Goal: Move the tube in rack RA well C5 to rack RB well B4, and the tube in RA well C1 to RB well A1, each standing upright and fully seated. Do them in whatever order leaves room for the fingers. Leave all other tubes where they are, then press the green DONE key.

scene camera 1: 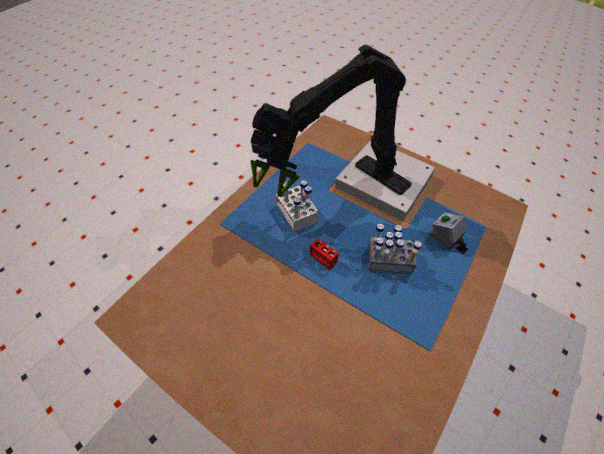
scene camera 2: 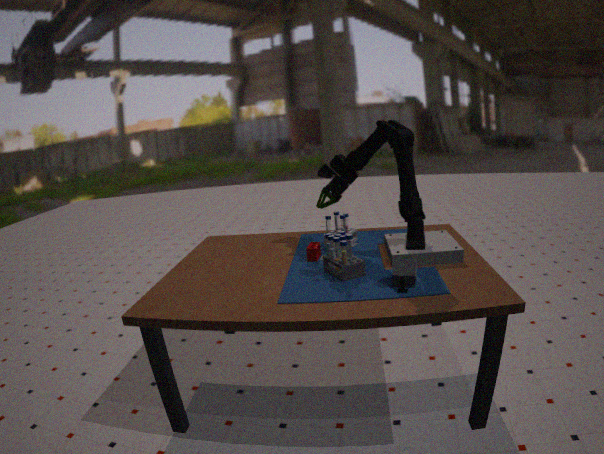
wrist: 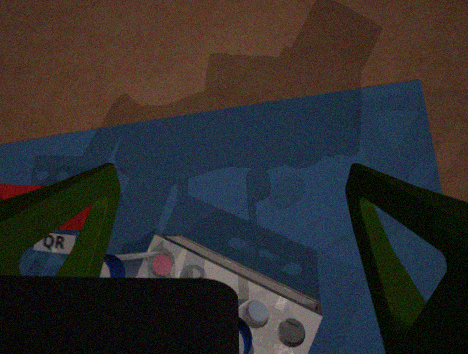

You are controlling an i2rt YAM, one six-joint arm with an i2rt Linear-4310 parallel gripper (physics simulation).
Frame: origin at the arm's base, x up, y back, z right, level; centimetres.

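Seen in the pictures: gripper, fingertip midpoint: (scene camera 1: 266,191) (scene camera 2: 318,207) (wrist: 233,176); arm's base, link origin: (scene camera 1: 382,175) (scene camera 2: 415,241).
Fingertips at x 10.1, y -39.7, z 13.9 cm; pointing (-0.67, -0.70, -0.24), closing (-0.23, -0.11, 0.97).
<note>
Pixels of each thing's top centre, then the offset from my fingertips to it. "spot": a spot on its surface instead. Level surfaces: height alone.
- white rack, top centre: (wrist: 207,331) (scene camera 1: 296,202) (scene camera 2: 340,231) dx -9.4, dy +9.1, dz -3.0 cm
- green DONE key, surface spot: (scene camera 1: 445,218) spot: dx -7.3, dy +36.1, dz -40.5 cm
- grey box, top centre: (scene camera 2: 405,256) (scene camera 1: 453,219) dx -6.0, dy +36.4, dz -42.8 cm
- red block, top centre: (wrist: 17,205) (scene camera 1: 324,249) (scene camera 2: 313,245) dx -9.4, dy +2.3, dz -21.1 cm
- blue mat, surface height: dx -14.4 cm
My gripper (scene camera 1: 270,190) (scene camera 2: 320,205) (wrist: 233,176) is open and empty, high above the left end of the white rack (scene camera 1: 306,223) (wrist: 240,268). A few blue-capped tubes stand in this rack, one with its cap (scene camera 1: 297,202) near the middle and two farther back. The wrist camera's black housing hides part of the rack. The grey rack (scene camera 1: 392,268) (scene camera 2: 344,272) holds several upright blue-capped tubes and stands to the right in scene camera 1. Rack and well labels are too small to read. The green DONE key (scene camera 1: 445,218) is on top of a grey box (scene camera 1: 450,233).
A red block (scene camera 1: 324,254) (scene camera 2: 313,251) (wrist: 15,191) with round holes stands between the racks, near the front edge of the blue mat (scene camera 1: 410,320). The white base plate (scene camera 1: 370,200) of the arm is behind the racks. Upright tubes rise above both racks.
</note>
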